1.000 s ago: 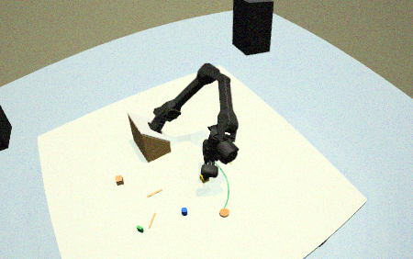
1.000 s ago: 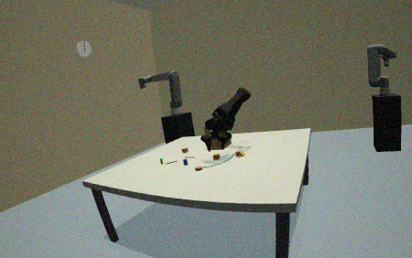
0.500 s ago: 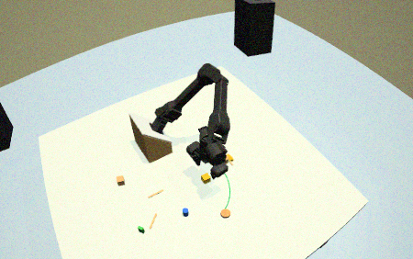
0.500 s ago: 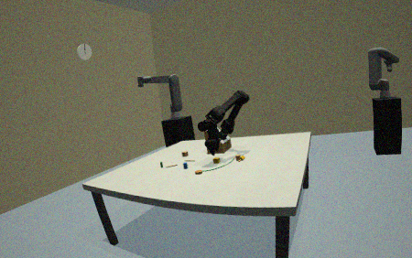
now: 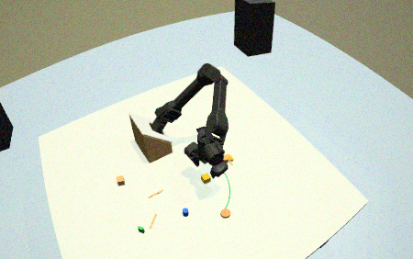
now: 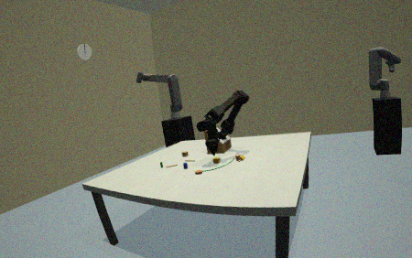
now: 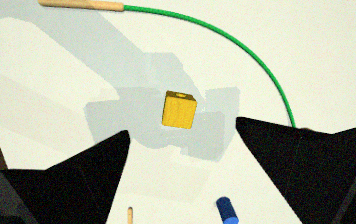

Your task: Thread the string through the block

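Right now the yellow block is 5 cm below my gripper tip. The rest, counted from my gripper tip: thin wooden stick (10 cm behind, 7 cm to the left, 6 cm below); blue cylinder (13 cm ahead, 14 cm to the right, 4 cm below); tan cylinder (6 cm behind, 12 cm to the left, 4 cm below).
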